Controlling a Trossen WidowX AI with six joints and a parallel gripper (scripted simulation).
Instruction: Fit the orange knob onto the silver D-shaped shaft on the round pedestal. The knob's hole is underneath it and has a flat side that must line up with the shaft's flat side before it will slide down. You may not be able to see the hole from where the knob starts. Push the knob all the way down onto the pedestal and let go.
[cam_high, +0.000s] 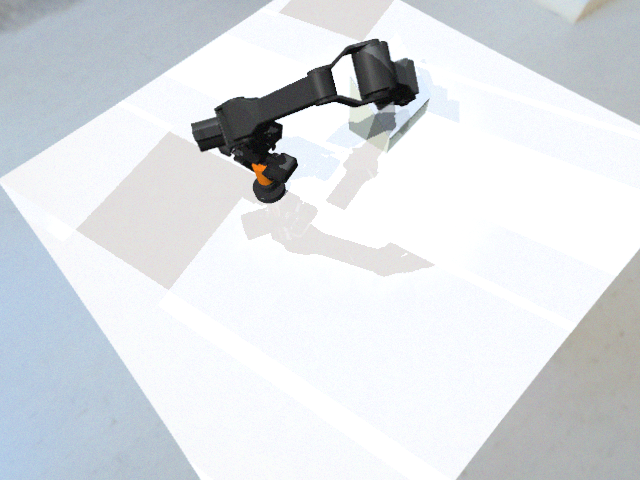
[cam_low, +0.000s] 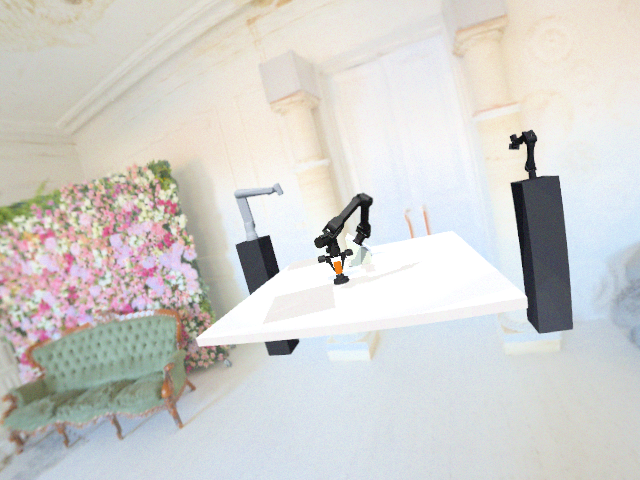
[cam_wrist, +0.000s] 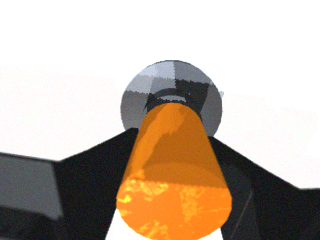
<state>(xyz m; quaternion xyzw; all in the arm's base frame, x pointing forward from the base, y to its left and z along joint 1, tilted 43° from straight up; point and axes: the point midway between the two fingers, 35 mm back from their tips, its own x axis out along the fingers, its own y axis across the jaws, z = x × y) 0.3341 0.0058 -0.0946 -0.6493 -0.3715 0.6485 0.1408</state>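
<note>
The dark round pedestal lies 3 cm below my gripper tip. The rest, counted from my gripper tip: orange knob (3 cm above).
</note>
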